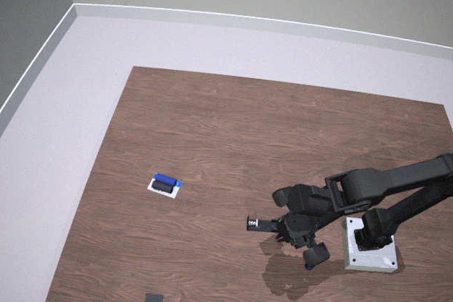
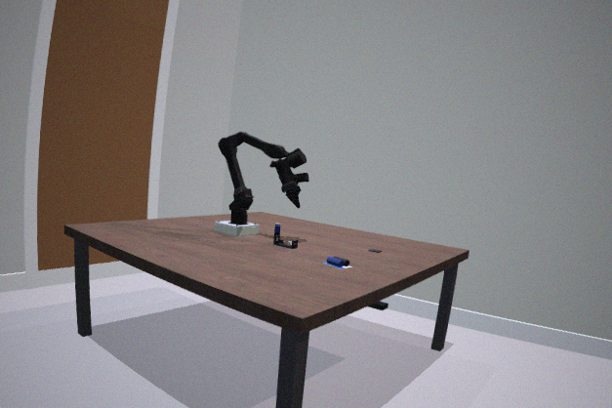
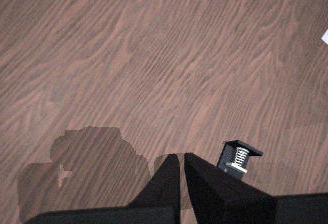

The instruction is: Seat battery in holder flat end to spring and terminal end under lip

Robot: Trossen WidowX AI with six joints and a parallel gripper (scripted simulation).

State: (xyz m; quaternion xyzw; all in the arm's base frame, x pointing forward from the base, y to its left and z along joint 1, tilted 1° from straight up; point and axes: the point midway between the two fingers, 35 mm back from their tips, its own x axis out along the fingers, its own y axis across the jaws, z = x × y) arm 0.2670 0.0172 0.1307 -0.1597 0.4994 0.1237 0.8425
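My gripper tip is now 110 mm past the battery, 110 mm above it and 30 mm to the right of it. Round my gripper tip: dark block 310 mm ahead, 140 mm below, 100 mm to the left; then white card 290 mm ahead, 240 mm to the right, 130 mm below.
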